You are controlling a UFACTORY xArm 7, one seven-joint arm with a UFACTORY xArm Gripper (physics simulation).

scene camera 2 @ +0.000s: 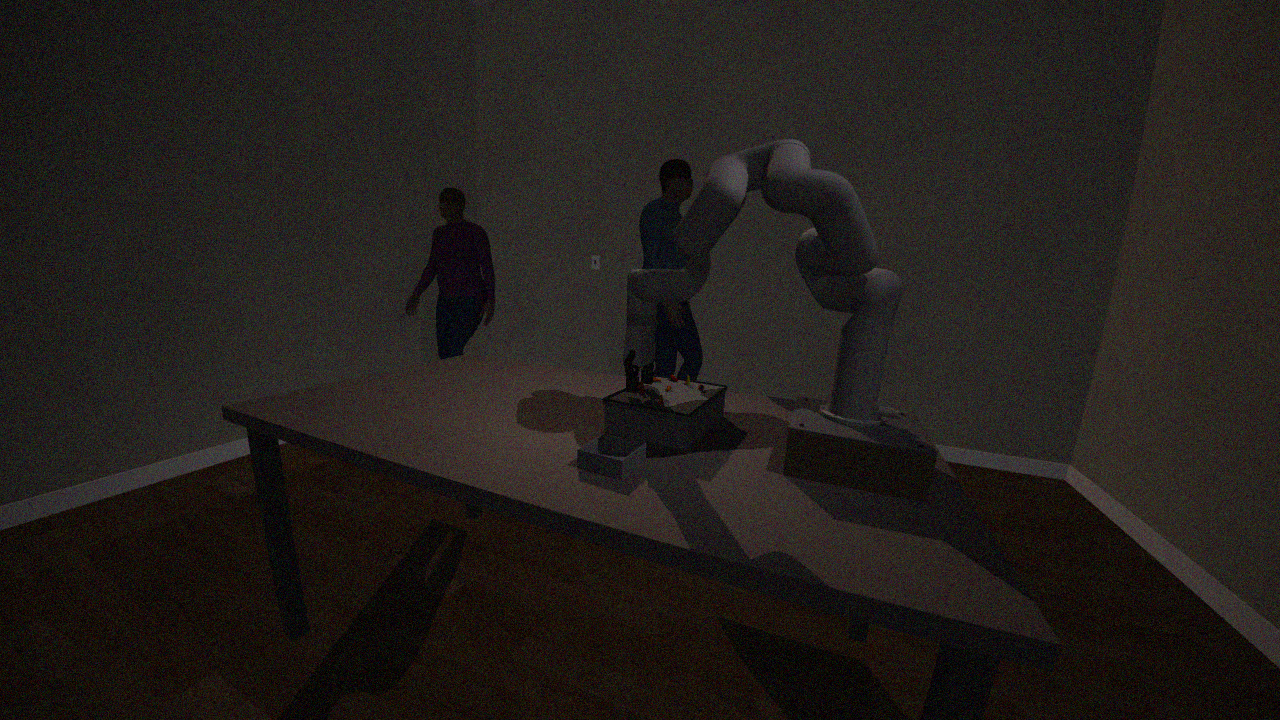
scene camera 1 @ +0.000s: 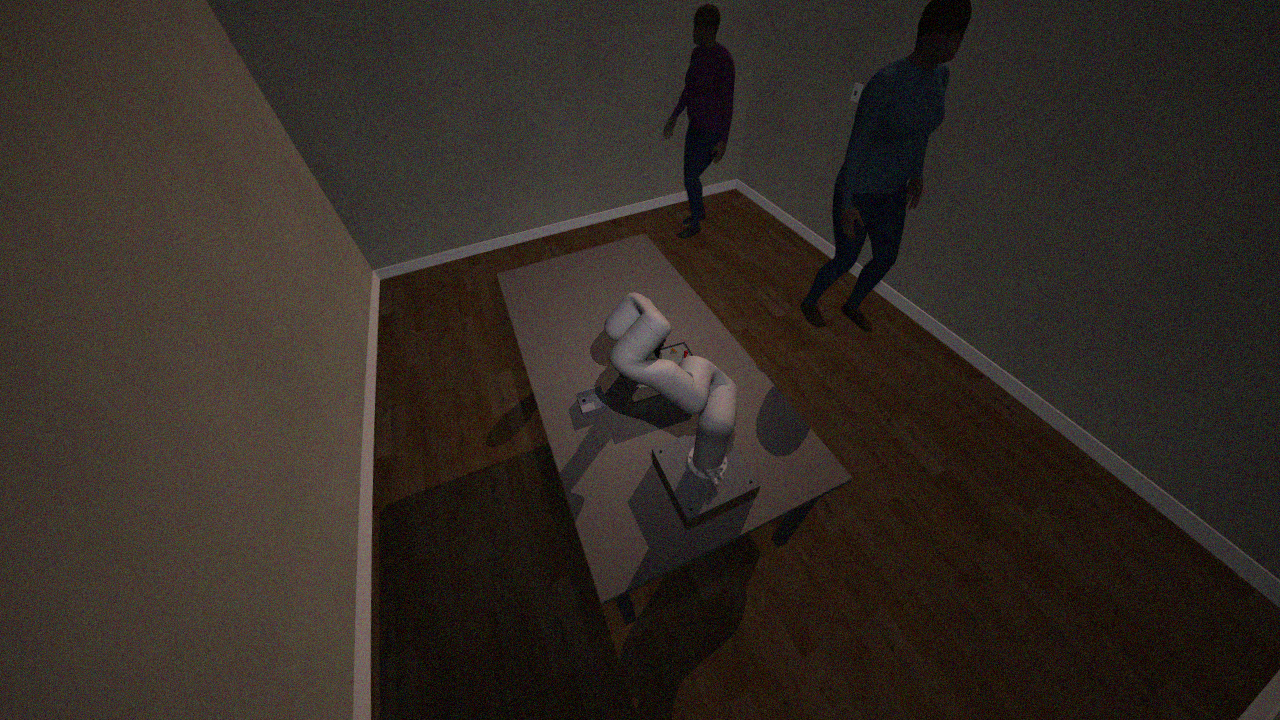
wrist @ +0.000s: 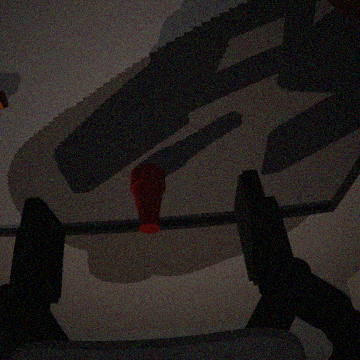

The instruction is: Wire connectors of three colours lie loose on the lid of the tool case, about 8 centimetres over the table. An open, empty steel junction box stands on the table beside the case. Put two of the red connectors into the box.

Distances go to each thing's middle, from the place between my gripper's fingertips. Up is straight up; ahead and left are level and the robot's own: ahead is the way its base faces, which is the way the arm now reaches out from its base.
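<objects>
Tool case (scene camera 1: 642,398) at present 5 cm below my hand, 7 cm behind it and 4 cm to the right of it.
</objects>
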